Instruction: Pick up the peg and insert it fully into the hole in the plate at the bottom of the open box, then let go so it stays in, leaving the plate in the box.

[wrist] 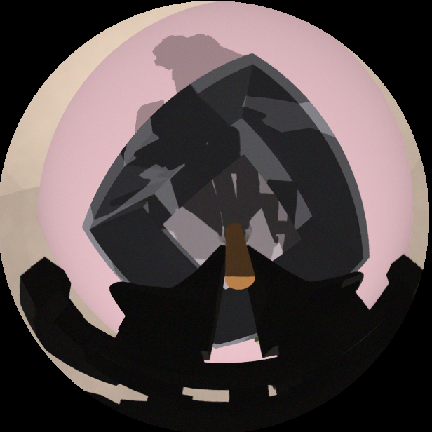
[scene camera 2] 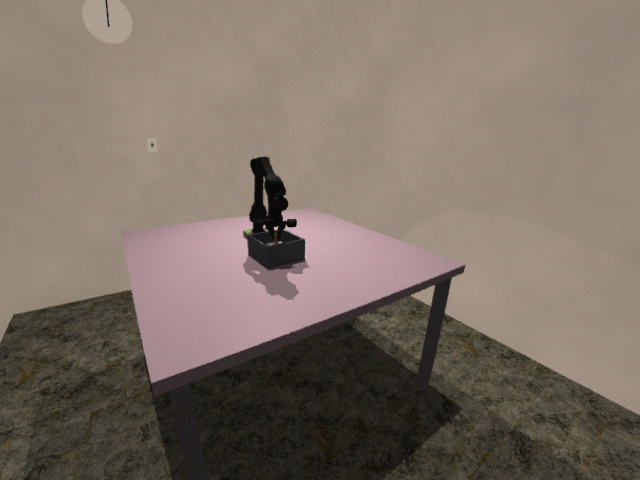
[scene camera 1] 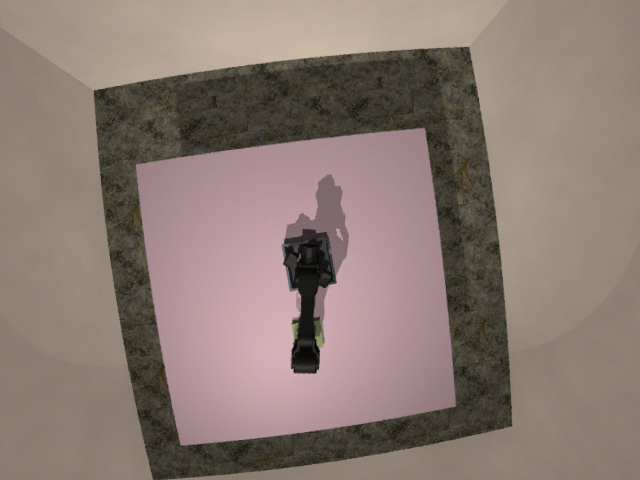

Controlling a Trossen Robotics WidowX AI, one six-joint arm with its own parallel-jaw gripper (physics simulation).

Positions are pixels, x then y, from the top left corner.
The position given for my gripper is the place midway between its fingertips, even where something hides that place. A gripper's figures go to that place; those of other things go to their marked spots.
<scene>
My gripper (wrist: 233, 250): 10 cm from the lens. A dark grey box (wrist: 246, 106) is 15 cm from the lens. An orange-brown peg (wrist: 239, 274): 6 cm from the lens. A grey plate (wrist: 239, 194) is 11 cm from the lens. The marked spots on the orange-brown peg and the grey plate are 6 cm apart.
</scene>
